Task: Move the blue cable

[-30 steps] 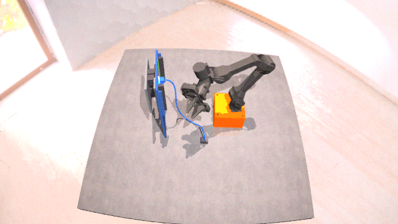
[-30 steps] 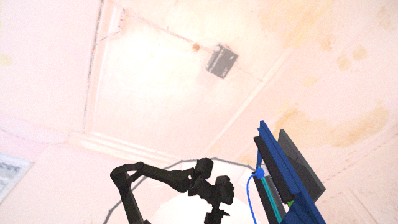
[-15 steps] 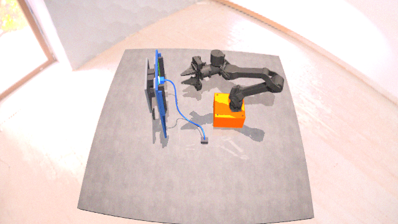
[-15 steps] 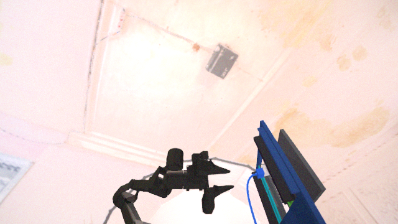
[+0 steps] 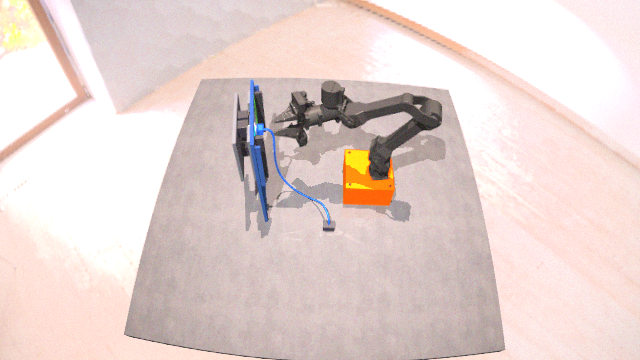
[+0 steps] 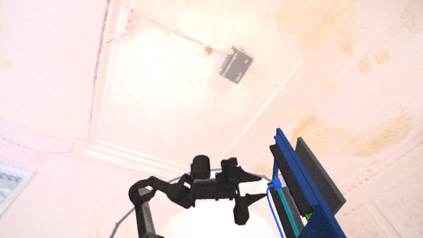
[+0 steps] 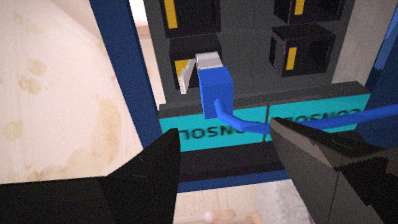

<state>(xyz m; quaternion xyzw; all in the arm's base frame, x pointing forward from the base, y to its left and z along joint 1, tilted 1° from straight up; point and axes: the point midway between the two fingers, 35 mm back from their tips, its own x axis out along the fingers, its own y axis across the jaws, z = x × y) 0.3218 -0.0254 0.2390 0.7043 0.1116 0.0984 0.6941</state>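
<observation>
The cable plug is 7 cm ahead of my gripper tip and 1 cm above it. From my gripper tip the other things lie so: black block: 16 cm behind, 16 cm to the left, 33 cm below.
</observation>
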